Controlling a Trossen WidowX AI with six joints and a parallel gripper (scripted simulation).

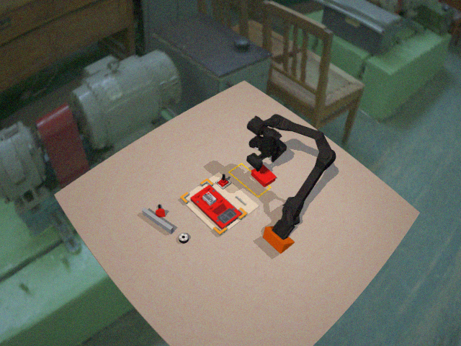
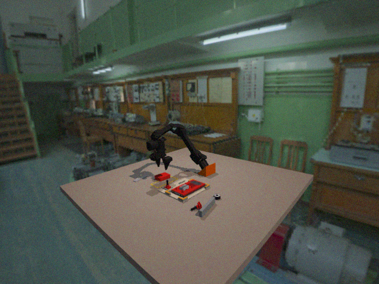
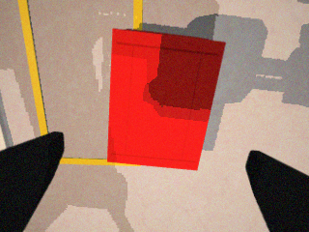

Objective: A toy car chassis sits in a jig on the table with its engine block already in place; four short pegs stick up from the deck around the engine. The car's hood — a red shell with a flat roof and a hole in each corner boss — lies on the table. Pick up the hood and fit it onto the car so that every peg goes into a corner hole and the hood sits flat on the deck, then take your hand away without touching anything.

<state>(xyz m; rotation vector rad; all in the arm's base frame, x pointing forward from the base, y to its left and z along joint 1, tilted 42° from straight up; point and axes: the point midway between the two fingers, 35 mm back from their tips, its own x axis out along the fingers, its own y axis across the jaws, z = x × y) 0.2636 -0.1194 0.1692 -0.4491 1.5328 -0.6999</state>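
Now: gripper tip 6 cm above the red hood. The rest, counted from my gripper tip: grey engine block 27 cm to the left, 7 cm ahead, 5 cm below; beige jig 25 cm to the left, 7 cm below, 5 cm ahead; small round wheel 47 cm to the left, 7 cm below, 1 cm ahead.
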